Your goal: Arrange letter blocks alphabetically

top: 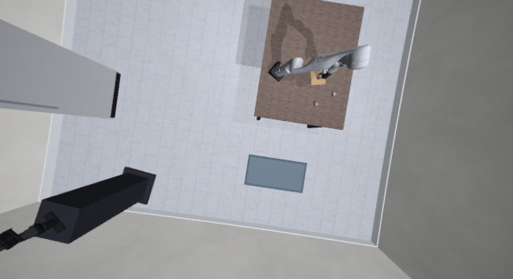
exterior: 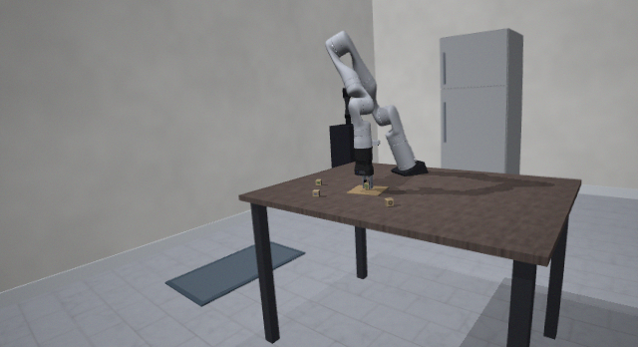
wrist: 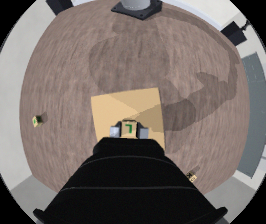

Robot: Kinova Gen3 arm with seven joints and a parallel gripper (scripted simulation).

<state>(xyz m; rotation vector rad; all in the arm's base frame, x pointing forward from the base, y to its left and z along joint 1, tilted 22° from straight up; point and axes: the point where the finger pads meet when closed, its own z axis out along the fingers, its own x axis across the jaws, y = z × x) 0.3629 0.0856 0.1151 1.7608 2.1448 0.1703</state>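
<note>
Right now the mat is 3 cm below my hand. Also, from my hand: tan block (19 cm ahead, 11 cm to the right, 2 cm below).
</note>
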